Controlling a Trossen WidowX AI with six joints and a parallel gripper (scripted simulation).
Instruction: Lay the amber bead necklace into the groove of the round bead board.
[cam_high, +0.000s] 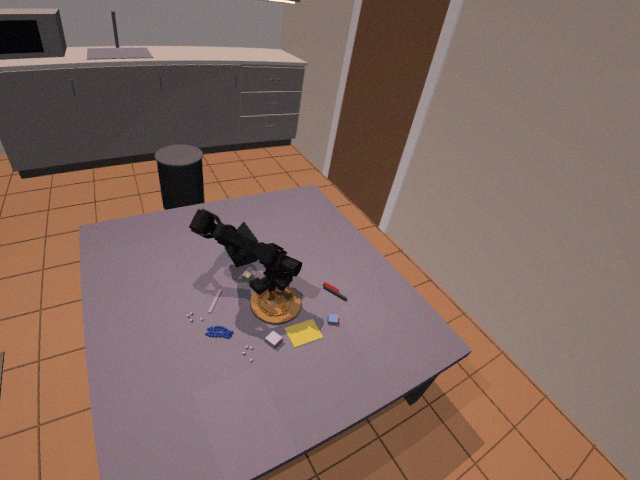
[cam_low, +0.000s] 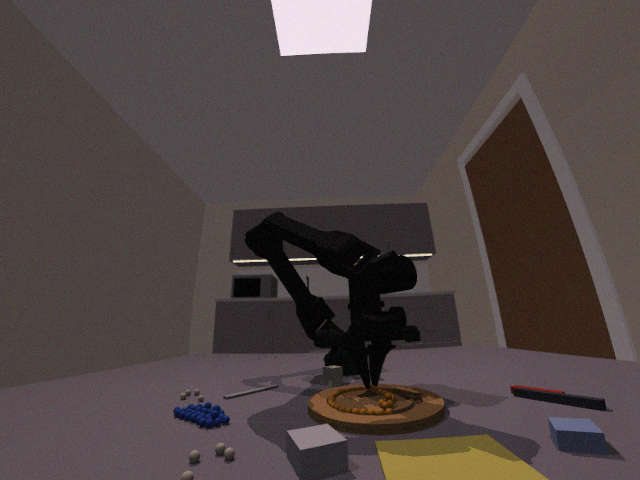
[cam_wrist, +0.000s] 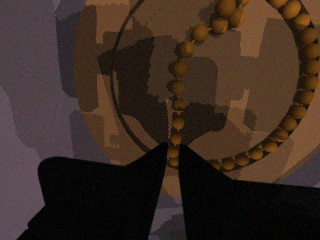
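The round wooden bead board is 5 cm ahead of my gripper tip, 1 cm to the right of it and 1 cm below it. Round my gripper tip: grey block 20 cm ahead, 10 cm to the right; then yellow pad 22 cm ahead, 1 cm to the left, 1 cm below; then thin rod 21 cm to the right, 7 cm behind, 1 cm below.
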